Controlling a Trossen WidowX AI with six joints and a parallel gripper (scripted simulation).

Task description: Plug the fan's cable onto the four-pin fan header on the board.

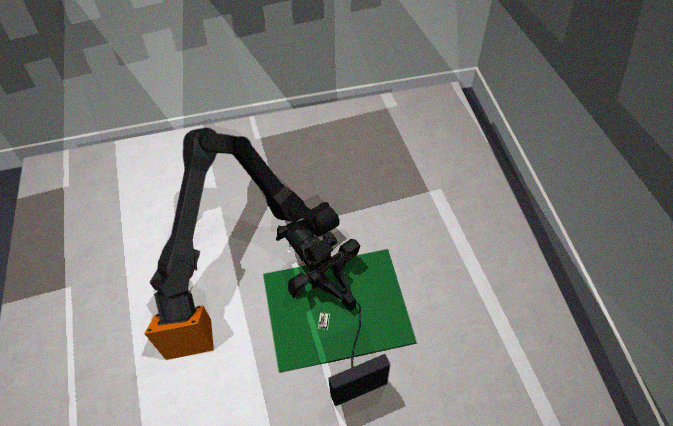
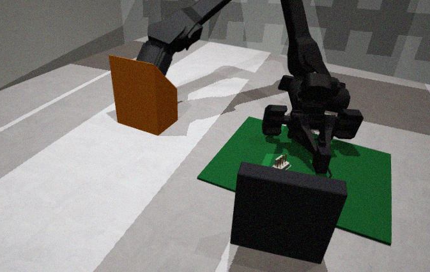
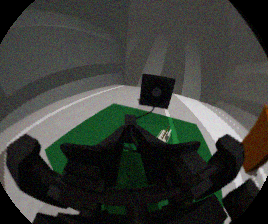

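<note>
Now: the black plug 10 mm below my gripper tip. The rest, counted from my gripper tip: green board: 50 mm below, 20 mm behind, 10 mm to the right; then black fan box: 190 mm to the right, 20 mm above, 10 mm ahead.
</note>
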